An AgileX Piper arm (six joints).
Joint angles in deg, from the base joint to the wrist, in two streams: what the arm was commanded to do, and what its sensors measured. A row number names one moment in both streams.
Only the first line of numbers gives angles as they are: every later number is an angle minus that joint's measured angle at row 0.
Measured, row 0: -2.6 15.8 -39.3 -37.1 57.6 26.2
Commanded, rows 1 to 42: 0.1 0.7 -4.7 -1.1 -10.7 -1.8; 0.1 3.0 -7.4 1.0 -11.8 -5.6; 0.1 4.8 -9.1 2.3 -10.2 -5.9; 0.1 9.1 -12.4 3.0 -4.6 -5.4; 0.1 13.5 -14.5 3.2 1.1 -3.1; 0.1 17.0 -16.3 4.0 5.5 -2.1; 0.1 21.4 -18.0 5.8 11.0 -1.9; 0.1 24.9 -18.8 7.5 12.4 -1.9; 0.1 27.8 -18.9 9.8 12.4 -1.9; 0.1 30.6 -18.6 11.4 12.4 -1.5; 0.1 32.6 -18.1 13.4 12.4 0.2; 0.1 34.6 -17.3 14.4 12.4 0.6; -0.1 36.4 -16.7 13.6 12.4 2.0; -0.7 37.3 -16.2 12.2 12.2 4.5; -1.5 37.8 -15.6 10.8 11.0 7.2; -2.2 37.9 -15.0 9.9 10.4 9.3; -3.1 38.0 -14.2 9.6 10.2 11.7; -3.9 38.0 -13.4 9.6 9.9 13.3; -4.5 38.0 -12.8 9.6 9.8 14.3; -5.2 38.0 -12.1 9.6 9.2 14.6; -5.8 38.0 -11.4 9.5 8.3 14.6; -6.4 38.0 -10.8 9.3 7.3 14.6; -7.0 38.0 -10.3 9.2 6.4 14.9; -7.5 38.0 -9.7 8.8 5.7 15.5; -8.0 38.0 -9.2 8.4 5.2 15.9; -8.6 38.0 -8.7 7.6 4.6 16.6; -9.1 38.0 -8.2 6.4 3.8 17.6; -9.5 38.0 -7.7 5.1 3.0 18.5; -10.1 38.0 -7.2 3.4 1.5 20.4; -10.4 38.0 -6.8 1.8 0.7 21.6; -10.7 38.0 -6.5 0.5 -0.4 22.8; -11.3 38.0 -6.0 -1.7 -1.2 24.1; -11.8 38.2 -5.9 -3.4 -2.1 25.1; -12.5 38.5 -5.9 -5.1 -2.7 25.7; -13.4 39.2 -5.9 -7.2 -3.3 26.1; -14.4 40.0 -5.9 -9.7 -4.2 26.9; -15.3 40.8 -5.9 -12.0 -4.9 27.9; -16.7 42.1 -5.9 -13.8 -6.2 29.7; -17.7 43.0 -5.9 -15.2 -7.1 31.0; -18.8 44.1 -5.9 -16.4 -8.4 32.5; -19.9 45.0 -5.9 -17.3 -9.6 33.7; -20.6 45.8 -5.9 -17.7 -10.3 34.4
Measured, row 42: -17.2 42.7 -6.2 -12.9 -6.1 29.9
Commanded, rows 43 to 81: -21.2 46.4 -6.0 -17.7 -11.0 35.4; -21.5 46.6 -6.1 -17.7 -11.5 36.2; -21.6 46.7 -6.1 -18.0 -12.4 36.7; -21.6 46.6 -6.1 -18.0 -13.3 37.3; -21.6 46.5 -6.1 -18.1 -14.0 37.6; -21.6 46.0 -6.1 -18.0 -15.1 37.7; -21.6 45.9 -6.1 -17.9 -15.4 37.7; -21.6 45.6 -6.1 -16.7 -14.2 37.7; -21.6 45.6 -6.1 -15.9 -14.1 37.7; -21.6 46.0 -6.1 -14.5 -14.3 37.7; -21.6 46.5 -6.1 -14.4 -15.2 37.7; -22.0 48.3 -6.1 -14.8 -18.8 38.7; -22.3 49.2 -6.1 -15.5 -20.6 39.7; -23.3 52.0 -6.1 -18.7 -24.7 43.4; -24.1 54.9 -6.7 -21.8 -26.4 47.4; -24.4 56.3 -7.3 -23.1 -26.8 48.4; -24.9 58.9 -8.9 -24.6 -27.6 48.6; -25.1 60.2 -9.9 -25.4 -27.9 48.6; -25.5 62.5 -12.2 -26.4 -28.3 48.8; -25.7 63.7 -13.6 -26.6 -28.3 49.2; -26.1 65.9 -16.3 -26.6 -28.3 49.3; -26.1 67.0 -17.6 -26.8 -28.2 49.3; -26.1 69.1 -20.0 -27.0 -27.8 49.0; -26.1 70.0 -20.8 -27.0 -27.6 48.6; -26.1 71.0 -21.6 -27.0 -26.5 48.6; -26.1 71.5 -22.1 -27.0 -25.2 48.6; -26.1 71.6 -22.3 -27.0 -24.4 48.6; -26.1 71.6 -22.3 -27.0 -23.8 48.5; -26.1 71.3 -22.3 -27.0 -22.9 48.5; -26.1 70.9 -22.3 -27.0 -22.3 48.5; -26.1 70.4 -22.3 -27.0 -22.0 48.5; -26.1 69.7 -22.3 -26.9 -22.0 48.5; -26.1 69.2 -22.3 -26.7 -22.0 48.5; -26.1 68.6 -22.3 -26.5 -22.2 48.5; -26.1 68.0 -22.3 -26.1 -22.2 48.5; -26.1 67.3 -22.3 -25.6 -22.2 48.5; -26.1 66.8 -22.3 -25.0 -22.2 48.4; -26.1 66.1 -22.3 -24.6 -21.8 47.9; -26.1 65.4 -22.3 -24.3 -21.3 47.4
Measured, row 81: -25.8 67.9 -21.9 -25.7 -22.7 48.8
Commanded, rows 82 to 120: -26.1 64.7 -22.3 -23.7 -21.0 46.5; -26.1 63.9 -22.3 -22.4 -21.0 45.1; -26.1 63.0 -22.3 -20.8 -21.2 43.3; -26.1 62.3 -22.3 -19.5 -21.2 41.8; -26.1 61.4 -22.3 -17.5 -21.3 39.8; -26.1 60.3 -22.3 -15.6 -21.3 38.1; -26.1 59.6 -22.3 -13.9 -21.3 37.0; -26.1 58.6 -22.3 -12.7 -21.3 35.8; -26.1 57.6 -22.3 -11.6 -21.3 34.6; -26.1 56.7 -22.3 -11.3 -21.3 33.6; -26.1 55.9 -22.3 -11.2 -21.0 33.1; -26.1 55.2 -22.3 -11.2 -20.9 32.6; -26.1 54.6 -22.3 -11.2 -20.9 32.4; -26.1 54.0 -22.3 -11.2 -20.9 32.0; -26.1 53.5 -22.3 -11.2 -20.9 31.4; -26.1 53.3 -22.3 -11.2 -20.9 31.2; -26.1 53.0 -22.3 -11.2 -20.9 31.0; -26.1 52.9 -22.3 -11.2 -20.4 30.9; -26.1 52.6 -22.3 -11.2 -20.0 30.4; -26.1 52.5 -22.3 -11.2 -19.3 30.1; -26.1 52.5 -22.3 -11.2 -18.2 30.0; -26.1 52.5 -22.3 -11.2 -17.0 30.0; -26.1 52.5 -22.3 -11.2 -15.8 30.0; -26.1 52.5 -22.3 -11.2 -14.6 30.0; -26.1 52.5 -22.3 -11.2 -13.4 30.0; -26.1 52.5 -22.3 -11.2 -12.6 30.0; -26.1 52.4 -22.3 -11.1 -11.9 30.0; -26.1 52.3 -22.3 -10.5 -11.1 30.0; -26.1 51.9 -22.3 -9.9 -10.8 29.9; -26.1 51.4 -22.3 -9.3 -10.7 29.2; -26.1 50.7 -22.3 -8.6 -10.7 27.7; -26.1 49.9 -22.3 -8.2 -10.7 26.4; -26.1 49.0 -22.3 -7.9 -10.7 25.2; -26.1 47.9 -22.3 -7.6 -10.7 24.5; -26.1 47.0 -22.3 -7.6 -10.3 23.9; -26.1 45.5 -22.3 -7.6 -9.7 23.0; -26.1 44.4 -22.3 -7.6 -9.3 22.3; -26.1 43.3 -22.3 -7.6 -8.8 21.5; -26.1 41.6 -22.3 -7.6 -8.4 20.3
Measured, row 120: -25.8 46.5 -21.9 -7.9 -10.7 24.3
